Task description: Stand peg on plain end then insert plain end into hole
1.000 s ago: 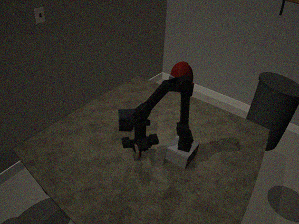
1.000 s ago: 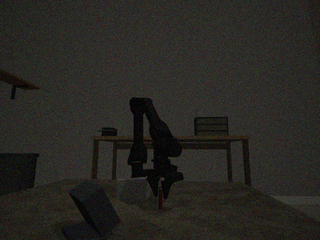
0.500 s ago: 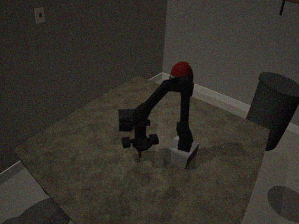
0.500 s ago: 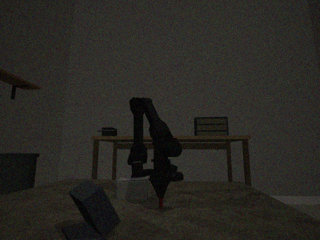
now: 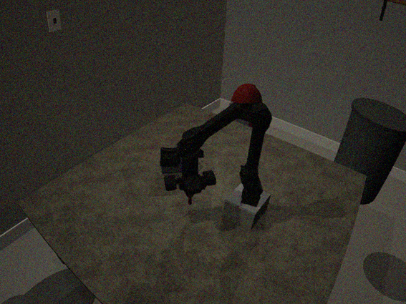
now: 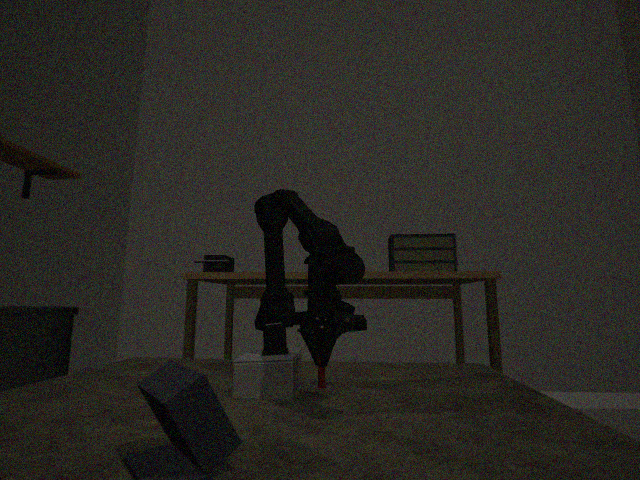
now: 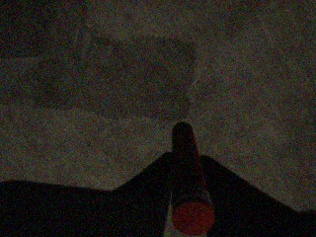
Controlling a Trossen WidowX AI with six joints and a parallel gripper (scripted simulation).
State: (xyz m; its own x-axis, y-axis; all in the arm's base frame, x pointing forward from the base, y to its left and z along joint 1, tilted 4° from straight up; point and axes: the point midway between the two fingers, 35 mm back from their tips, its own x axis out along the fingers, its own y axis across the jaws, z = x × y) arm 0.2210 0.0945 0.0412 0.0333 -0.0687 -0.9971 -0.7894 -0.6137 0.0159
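Now: gripper tip 180 mm short of the dark sloped panel, 210 mm to the left of it and 30 mm above it. Round my gripper tip: red peg 20 mm above.
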